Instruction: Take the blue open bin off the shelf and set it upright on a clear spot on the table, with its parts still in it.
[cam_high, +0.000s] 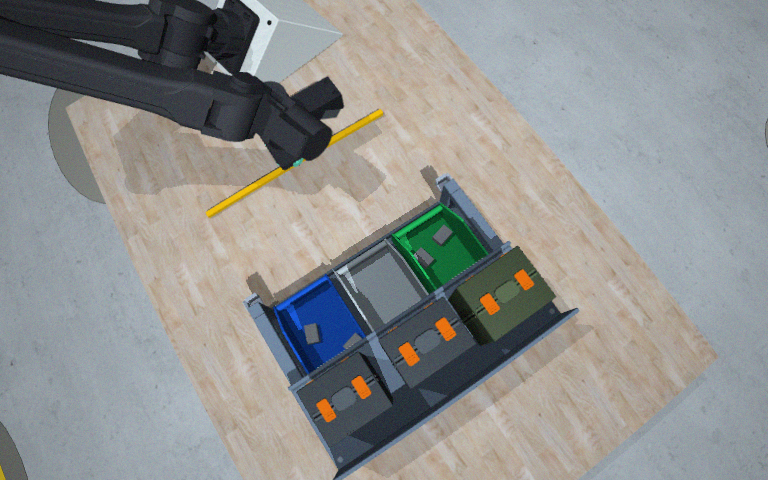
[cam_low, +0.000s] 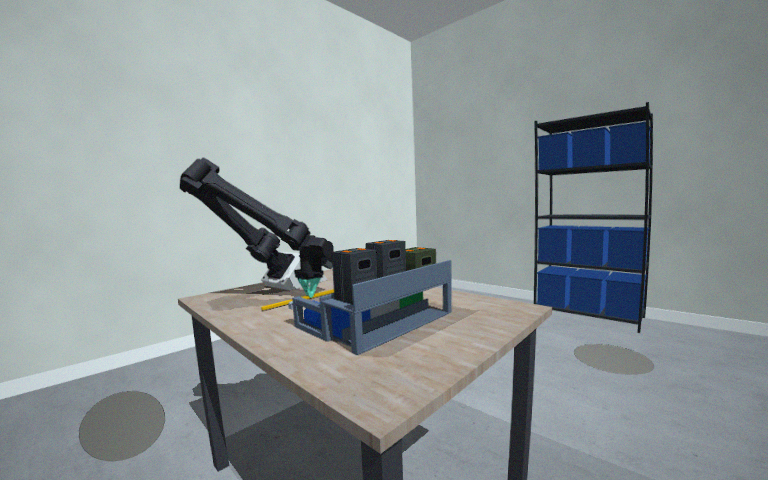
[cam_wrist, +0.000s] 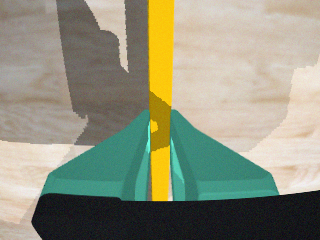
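The yellow rod is 10 mm below my hand. From my hand the other things lie so: grey bin 300 mm ahead, 50 mm to the right, 30 mm above; blue open bin 280 mm ahead, 160 mm to the right, 30 mm above; green bin 320 mm ahead, 60 mm to the left, 30 mm above.
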